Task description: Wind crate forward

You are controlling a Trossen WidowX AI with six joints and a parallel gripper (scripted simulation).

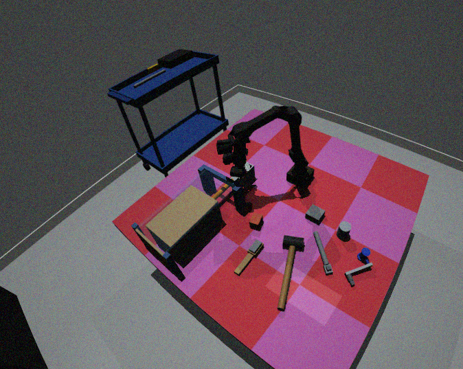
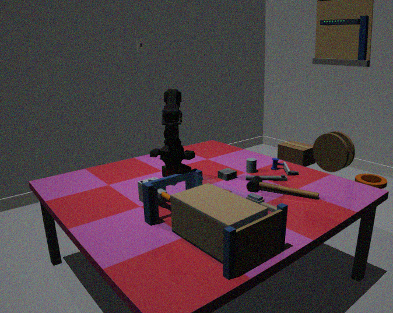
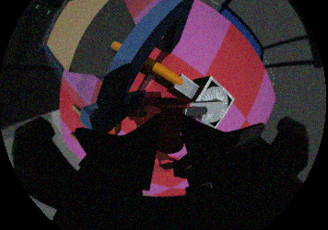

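Now: the red-knobbed winch handle 3 cm behind my gripper tip, 2 cm to the right of it and 3 cm below it. The rest, counted from my gripper tip: frame 7 cm ahead, 5 cm to the right, 3 cm below; then red knob 1 cm below; then grey winch 10 cm behind, 7 cm to the right, 11 cm below.
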